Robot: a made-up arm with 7 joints.
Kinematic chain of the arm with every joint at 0, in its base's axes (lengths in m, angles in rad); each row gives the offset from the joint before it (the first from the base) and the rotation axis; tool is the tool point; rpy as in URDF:
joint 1: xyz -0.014 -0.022 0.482 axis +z
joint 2: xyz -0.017 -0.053 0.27 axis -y
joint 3: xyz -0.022 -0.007 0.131 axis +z
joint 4: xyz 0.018 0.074 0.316 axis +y
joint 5: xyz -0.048 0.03 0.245 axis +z
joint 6: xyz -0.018 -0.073 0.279 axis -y
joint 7: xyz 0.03 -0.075 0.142 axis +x
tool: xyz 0.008 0 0.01 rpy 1.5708 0 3.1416
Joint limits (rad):
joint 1: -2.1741..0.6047
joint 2: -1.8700..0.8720
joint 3: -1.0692..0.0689
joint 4: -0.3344..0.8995
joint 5: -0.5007..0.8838
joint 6: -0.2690..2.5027
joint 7: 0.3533..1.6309
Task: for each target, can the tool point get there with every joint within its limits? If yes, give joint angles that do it. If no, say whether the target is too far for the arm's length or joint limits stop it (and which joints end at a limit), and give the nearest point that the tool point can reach.
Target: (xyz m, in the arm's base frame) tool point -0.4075 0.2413 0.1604
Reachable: no: joint limits stop it (at a limit: joint 1, joint 2, joint 4, joint 5, joint 6, joint 7) | nearest point -0.6764 -0.2669 0.0825 | short by 0.580 m
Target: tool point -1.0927 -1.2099 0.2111
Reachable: no: too far | nearest point -0.7356 -0.8166 0.3897 | short by 0.560 m
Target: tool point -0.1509 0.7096 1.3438
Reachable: yes | joints -1.4254 0.5278 -0.1726 -0.1948 -0.1472 2.0698 0.5428
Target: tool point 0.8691 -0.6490 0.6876
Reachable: yes | joints -0.4349 -1.5656 -0.6688 0.4980 -0.0274 1.0943 1.3251
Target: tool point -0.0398 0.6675 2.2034
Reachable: no: too far | nearest point -0.0327 0.4779 1.7937 | short by 0.451 m
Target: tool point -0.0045 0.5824 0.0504
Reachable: no: joint limits stop it (at a limit: joint 1, joint 2, joint 3, joint 4, joint 5, joint 6, joint 7) | nearest point 0.4217 0.3213 -0.0244 | short by 0.505 m
